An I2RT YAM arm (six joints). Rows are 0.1 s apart.
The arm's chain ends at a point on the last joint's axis. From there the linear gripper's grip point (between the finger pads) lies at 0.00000 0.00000 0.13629 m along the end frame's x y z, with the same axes.
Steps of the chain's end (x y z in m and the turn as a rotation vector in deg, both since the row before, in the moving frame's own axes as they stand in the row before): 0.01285, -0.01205, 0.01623, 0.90, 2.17, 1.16; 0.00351, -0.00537, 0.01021, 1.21, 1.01, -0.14; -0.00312, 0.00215, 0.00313, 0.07, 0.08, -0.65; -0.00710, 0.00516, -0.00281, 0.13, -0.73, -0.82; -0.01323, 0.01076, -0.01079, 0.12, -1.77, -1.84; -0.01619, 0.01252, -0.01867, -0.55, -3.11, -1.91; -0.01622, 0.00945, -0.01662, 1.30, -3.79, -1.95
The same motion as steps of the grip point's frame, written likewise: 0.01803, -0.01414, 0.01612, 0.90, 2.17, 1.16; 0.00591, -0.00825, 0.01016, 1.21, 1.01, -0.14; -0.00293, 0.00198, 0.00313, 0.07, 0.08, -0.65; -0.00884, 0.00486, -0.00282, 0.13, -0.73, -0.82; -0.01744, 0.01054, -0.01086, 0.12, -1.77, -1.84; -0.02356, 0.01395, -0.01888, -0.55, -3.11, -1.91; -0.02528, 0.00651, -0.01695, 1.30, -3.79, -1.95
